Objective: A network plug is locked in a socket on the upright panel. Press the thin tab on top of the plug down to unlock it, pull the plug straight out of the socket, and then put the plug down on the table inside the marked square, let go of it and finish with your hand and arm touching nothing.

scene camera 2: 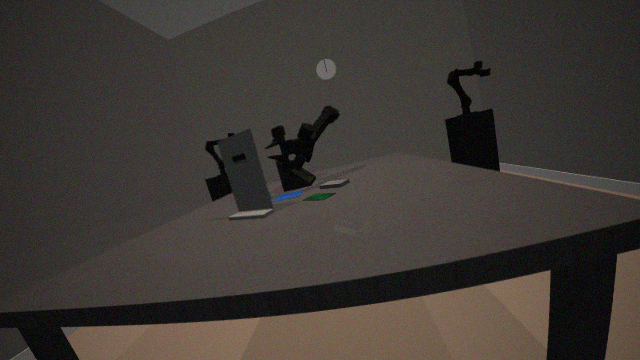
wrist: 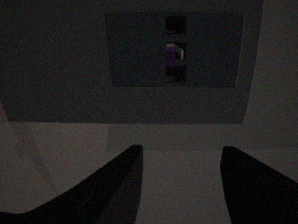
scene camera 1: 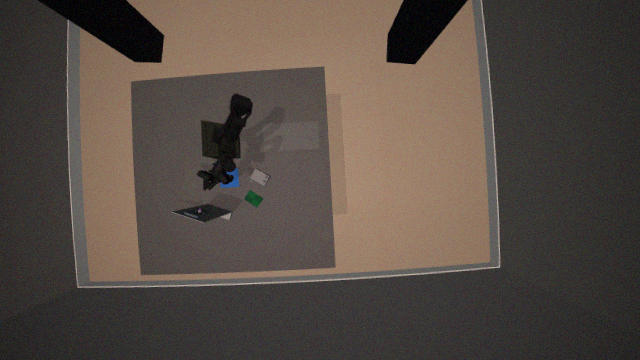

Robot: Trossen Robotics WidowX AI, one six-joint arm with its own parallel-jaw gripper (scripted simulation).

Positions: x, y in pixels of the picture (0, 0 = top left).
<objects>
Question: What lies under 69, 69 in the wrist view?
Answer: A grey panel.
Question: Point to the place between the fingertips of the gripper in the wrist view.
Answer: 182, 156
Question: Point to a grey panel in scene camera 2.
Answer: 239, 153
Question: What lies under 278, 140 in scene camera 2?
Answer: The gripper.
</objects>
